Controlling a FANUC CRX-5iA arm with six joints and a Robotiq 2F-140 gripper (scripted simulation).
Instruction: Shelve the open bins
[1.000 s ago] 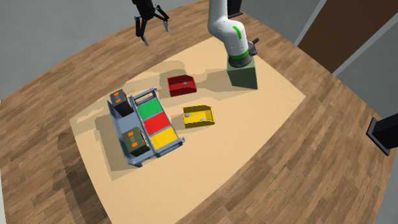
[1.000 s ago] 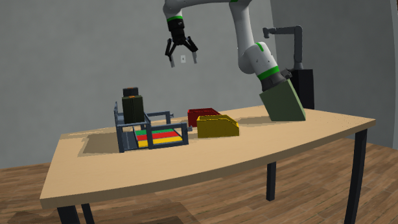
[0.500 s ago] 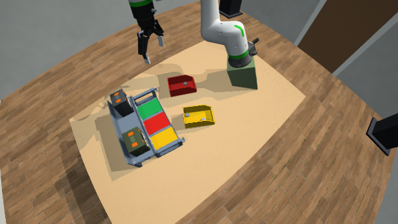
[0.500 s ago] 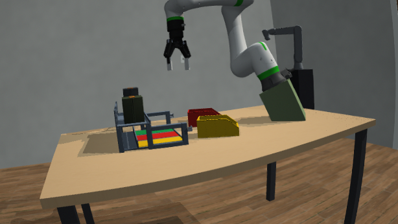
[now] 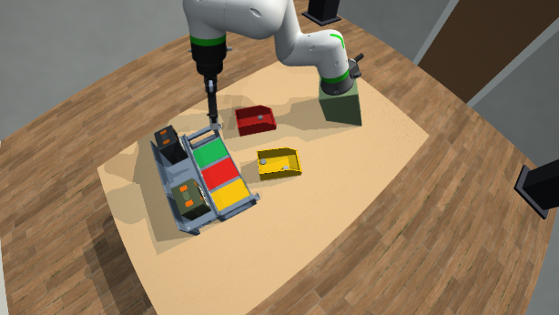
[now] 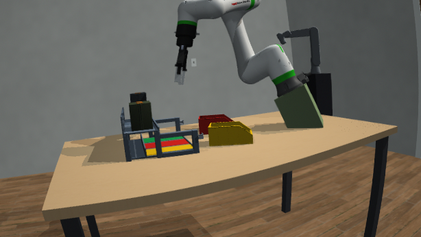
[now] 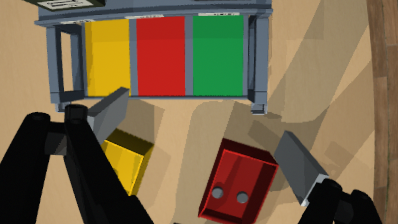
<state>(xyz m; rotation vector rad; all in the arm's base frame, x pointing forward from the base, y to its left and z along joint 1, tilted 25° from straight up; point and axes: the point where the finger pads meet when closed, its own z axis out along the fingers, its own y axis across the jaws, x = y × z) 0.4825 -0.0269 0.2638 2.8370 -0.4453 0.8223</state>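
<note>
The yellow bin is 130 mm behind my hand, 210 mm to the left of it and 220 mm below it. Round my hand: red bin 180 mm behind, 30 mm to the right, 220 mm below.
</note>
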